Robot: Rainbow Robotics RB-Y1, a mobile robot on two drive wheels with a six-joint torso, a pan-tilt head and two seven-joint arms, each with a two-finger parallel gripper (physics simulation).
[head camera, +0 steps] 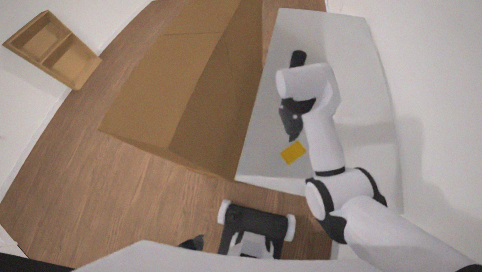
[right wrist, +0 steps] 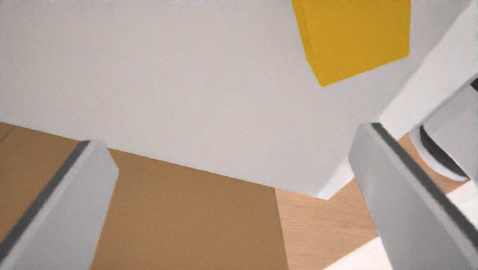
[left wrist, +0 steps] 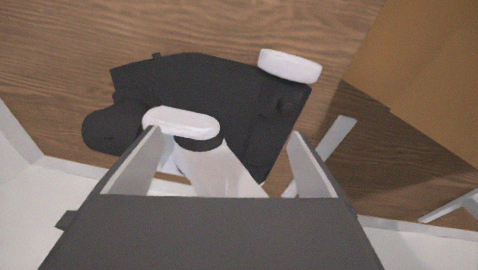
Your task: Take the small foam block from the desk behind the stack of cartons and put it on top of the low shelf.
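Where they show: left gripper, fingertip midpoint: (head camera: pixel 200 246) (left wrist: pixel 227 137); right gripper, fingertip midpoint: (head camera: pixel 286 127) (right wrist: pixel 232 147); robot's base at its link origin: (head camera: pixel 256 218).
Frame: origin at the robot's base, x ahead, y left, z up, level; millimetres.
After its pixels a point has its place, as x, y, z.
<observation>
The small yellow foam block (head camera: pixel 293 152) @(398, -88, 765) (right wrist: pixel 360 40) @(389, -77, 765) lies on the pale desk (head camera: pixel 267 130) @(499, 39, 721) (right wrist: pixel 150 75) @(513, 26, 720), near its lower end in the head view. My right gripper (head camera: pixel 293 138) (right wrist: pixel 232 147) @(464, -36, 850) is open and empty, above the desk and just above the block in the head picture. In the right wrist view the block is at the top right, beyond the fingers, partly cut off by the frame. My left gripper (left wrist: pixel 227 137) @(-144, 262, 534) is open and empty over my own base. The low wooden shelf (head camera: pixel 90 74) @(1448, 3641, 11) shows at the top left of the head view.
The tall stack of brown cartons (head camera: pixel 145 95) @(384, 402, 1080) (left wrist: pixel 425 60) @(251, 367, 252) (right wrist: pixel 185 215) @(423, 250, 718) stands along the desk's left side in the head view. My black wheeled base (head camera: pixel 257 215) @(49, -2, 191) (left wrist: pixel 215 82) @(-216, 178, 169) is on the wooden floor below the desk's lower edge. A white wall (head camera: pixel 440 90) @(736, -687, 932) is at the right.
</observation>
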